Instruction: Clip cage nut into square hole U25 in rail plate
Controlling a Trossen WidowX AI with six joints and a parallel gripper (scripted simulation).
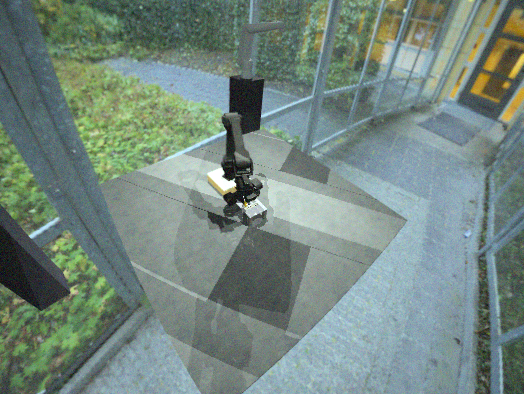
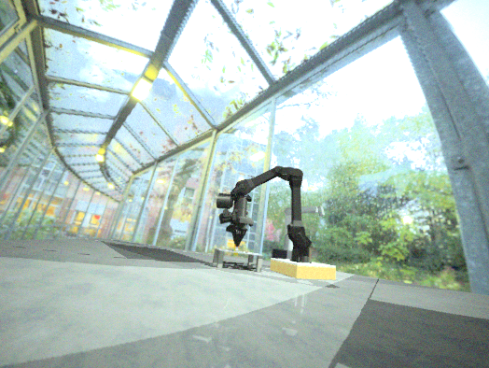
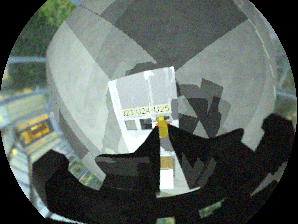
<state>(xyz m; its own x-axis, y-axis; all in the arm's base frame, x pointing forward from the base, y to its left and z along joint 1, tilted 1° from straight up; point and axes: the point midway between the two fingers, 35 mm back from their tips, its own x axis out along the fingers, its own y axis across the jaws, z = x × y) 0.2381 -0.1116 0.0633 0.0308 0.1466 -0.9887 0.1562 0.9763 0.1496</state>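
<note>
Right now my gripper tip is 1 cm above the yellow cage nut. Also, from my gripper tip: label strip 3 cm ahead, 2 cm to the left, 2 cm below.
</note>
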